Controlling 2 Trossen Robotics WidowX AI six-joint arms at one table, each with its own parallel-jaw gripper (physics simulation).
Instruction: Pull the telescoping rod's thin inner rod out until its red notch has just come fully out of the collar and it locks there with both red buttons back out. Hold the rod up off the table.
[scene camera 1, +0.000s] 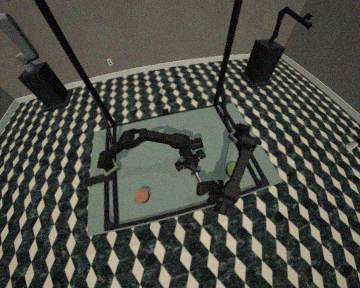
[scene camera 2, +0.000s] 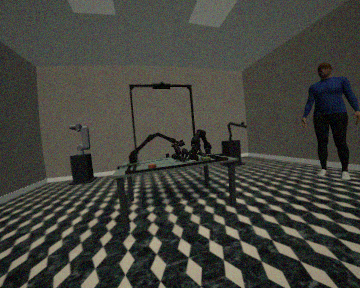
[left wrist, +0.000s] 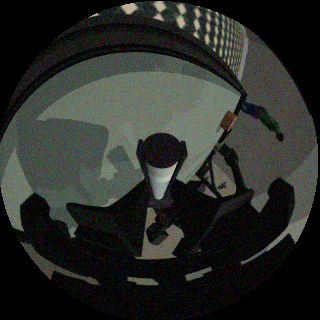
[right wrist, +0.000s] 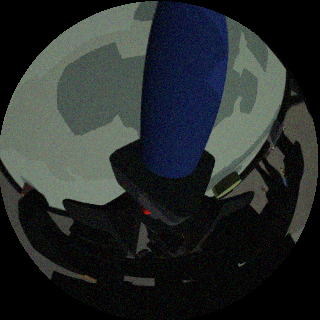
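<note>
The telescoping rod is held up off the table between my grippers. Its blue outer tube (right wrist: 182, 90) and dark collar (right wrist: 160, 187) fill the middle of the right wrist view. One red button (right wrist: 146, 212) shows at the collar. The pale inner rod (left wrist: 160, 182) (scene camera 1: 198, 176) shows in the left wrist view, with a dark round end cap, and as a short stretch in scene camera 1. My right gripper (scene camera 1: 185, 163) is shut on the collar; its fingertips are hidden in its wrist view. My left gripper (left wrist: 158, 180) is shut on the inner rod's end. The red notch and second button cannot be made out.
An orange round block (scene camera 1: 142, 195) (left wrist: 228, 121) (scene camera 2: 152, 166) lies at the table's front left in scene camera 1. A green round block (scene camera 1: 231, 168) (right wrist: 227, 185) lies beside my left arm. Dark frame posts (scene camera 1: 227, 50) rise at the table's far side.
</note>
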